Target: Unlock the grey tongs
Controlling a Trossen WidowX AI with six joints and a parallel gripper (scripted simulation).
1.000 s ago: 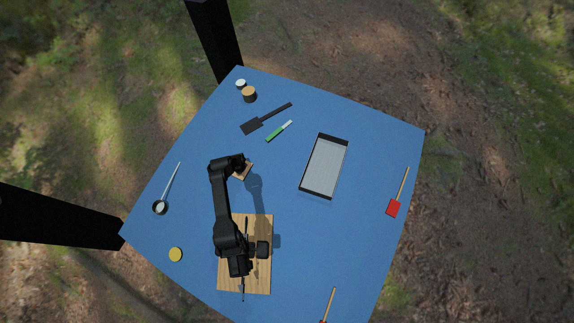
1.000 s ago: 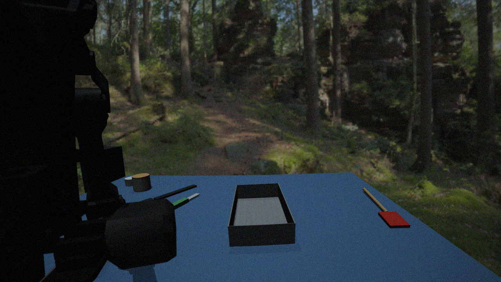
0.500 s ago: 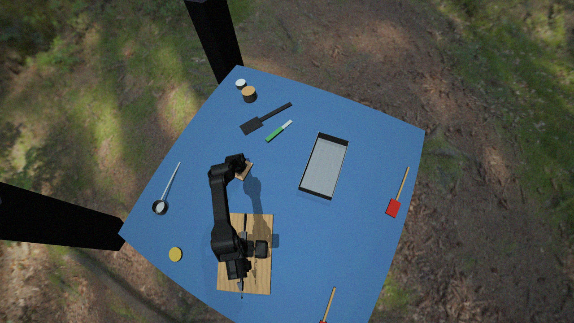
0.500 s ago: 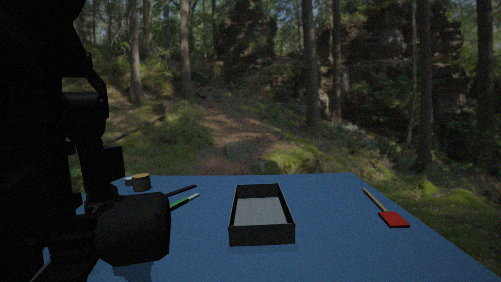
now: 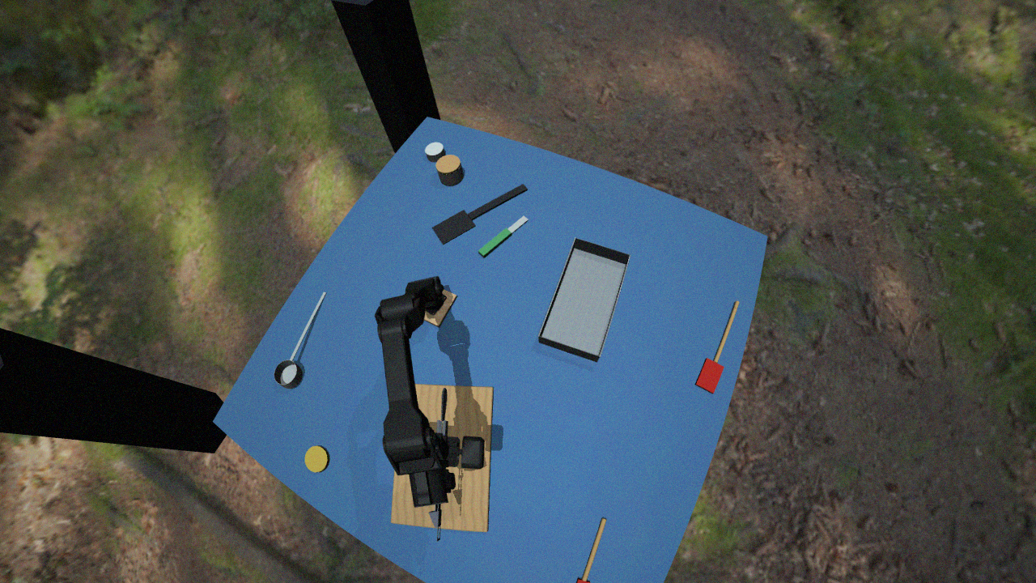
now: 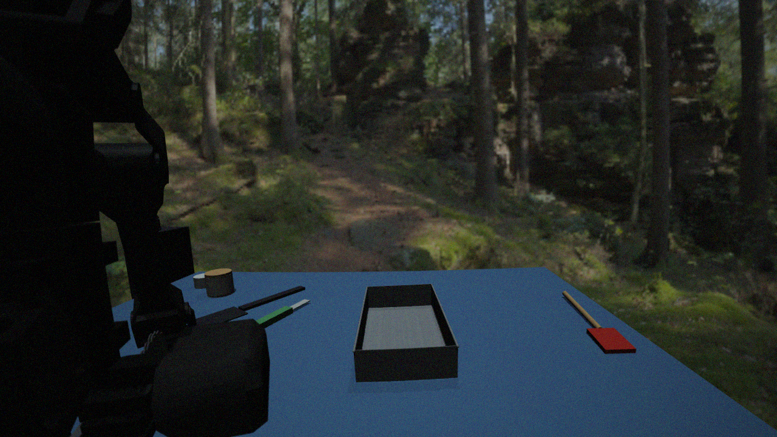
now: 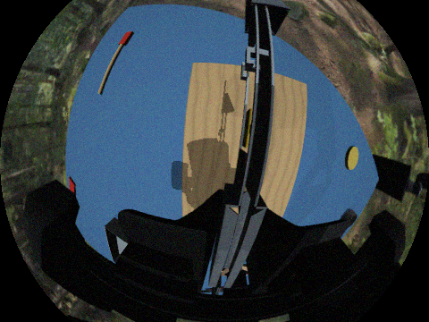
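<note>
The wooden board is 130 mm below my gripper tip, 30 mm to the right of it and 30 mm behind it. From my gripper tip the other things lie so: black spatula 600 mm to the left, 360 mm behind, 140 mm below; roasting tin 520 mm to the left, 110 mm below, 60 mm ahead; yellow disc 310 mm behind, 240 mm to the right, 130 mm below.
</note>
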